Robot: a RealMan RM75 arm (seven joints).
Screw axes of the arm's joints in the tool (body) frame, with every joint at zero. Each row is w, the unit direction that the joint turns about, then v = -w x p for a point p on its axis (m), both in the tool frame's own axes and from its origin. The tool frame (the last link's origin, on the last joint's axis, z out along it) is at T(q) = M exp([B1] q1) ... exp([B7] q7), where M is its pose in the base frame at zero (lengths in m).
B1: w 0 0 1 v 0 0 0
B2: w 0 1 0 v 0.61 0 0
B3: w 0 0 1 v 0 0 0
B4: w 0 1 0 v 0.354 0 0
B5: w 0 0 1 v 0 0 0
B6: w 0 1 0 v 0.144 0 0
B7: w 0 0 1 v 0 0 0
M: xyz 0 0 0.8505 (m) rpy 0 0 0 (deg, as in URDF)
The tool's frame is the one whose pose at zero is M.
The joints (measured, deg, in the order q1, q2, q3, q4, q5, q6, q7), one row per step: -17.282, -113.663, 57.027, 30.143, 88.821, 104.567, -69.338; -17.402, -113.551, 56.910, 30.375, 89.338, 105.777, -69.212; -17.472, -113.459, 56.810, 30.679, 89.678, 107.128, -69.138; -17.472, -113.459, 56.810, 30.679, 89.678, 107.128, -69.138; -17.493, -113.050, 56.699, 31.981, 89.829, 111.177, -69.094; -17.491, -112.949, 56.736, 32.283, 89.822, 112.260, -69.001; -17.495, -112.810, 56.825, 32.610, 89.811, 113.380, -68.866; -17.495, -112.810, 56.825, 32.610, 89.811, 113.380, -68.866
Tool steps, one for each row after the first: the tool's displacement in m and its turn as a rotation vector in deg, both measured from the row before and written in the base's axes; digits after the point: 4 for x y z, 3 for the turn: 0.0015, -0.0018, 0.0015, -0.615, -0.180, -1.170; 0.0019, -0.0020, 0.0019, -0.582, -0.378, -1.212; 0.0000, 0.0000, 0.0000, 0.000, 0.000, 0.000; 0.0056, -0.0053, 0.0081, -1.226, -1.373, -3.606; 0.0014, -0.0016, 0.0020, -0.334, -0.386, -0.999; 0.0014, -0.0017, 0.0022, -0.348, -0.342, -1.096; 0.0000, 0.0000, 0.0000, 0.000, 0.000, 0.000
